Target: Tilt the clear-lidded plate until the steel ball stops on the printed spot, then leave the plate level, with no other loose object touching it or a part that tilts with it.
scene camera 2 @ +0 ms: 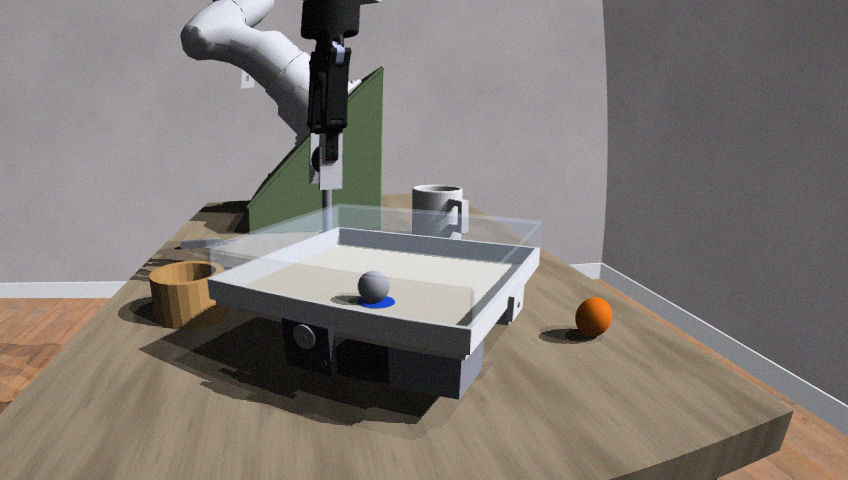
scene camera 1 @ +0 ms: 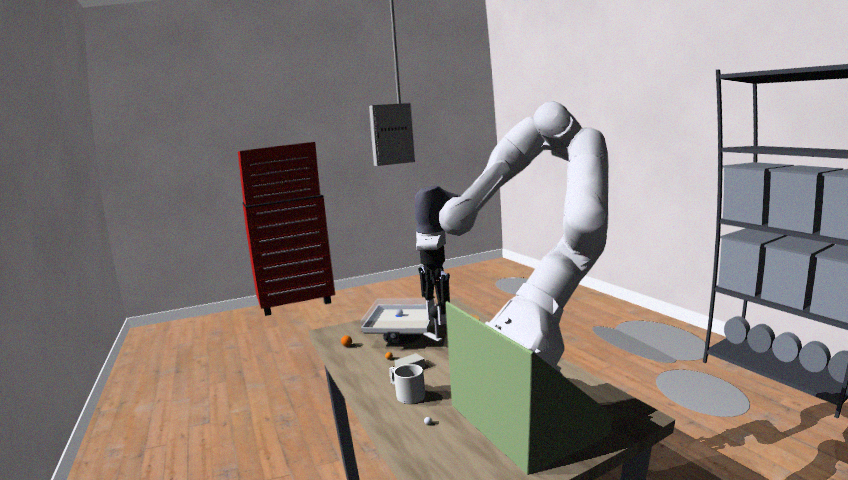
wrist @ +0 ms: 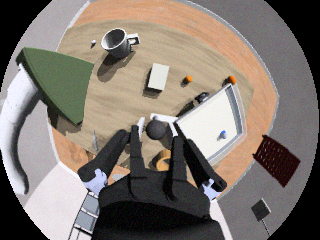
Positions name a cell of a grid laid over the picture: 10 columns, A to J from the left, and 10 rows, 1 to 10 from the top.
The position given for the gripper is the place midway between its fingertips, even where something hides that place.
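The robot's gripper (scene camera 2: D4) is visible together with an orange ball (scene camera 2: G7). Other views show the gripper too: the gripper (scene camera 1: F7) from the scene, and the gripper (wrist: E6) from the wrist.
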